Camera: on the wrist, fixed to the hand. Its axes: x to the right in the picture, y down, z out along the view.
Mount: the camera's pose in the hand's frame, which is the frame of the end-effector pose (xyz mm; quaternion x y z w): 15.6 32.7 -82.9 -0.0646 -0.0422 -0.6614 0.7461
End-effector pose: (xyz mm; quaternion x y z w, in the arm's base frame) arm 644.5 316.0 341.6 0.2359 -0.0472 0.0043 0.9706
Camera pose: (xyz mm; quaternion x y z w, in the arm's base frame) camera 666.5 382.8 284.7 0.1447 0.0796 -0.6517 0.7402
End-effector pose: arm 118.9 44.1 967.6 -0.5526 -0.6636 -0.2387 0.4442
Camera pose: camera 176.9 -5.7 1016.0 -0.0122 -0.8639 -0.4914 0.1098
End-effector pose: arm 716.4 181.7 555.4 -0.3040 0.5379 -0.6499 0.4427
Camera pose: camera 645.7 202.3 502.9 0.6385 -0.2235 0.7301 0.0965
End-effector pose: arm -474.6 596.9 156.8 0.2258 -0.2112 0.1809 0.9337
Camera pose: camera -449.7 669.2 108.5 0.2555 -0.0593 -0.5057 0.8219
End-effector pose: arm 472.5 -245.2 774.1 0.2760 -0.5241 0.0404 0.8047
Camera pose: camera 536.0 -180.8 776.0 0.5023 -0.2450 -0.5476 0.6228
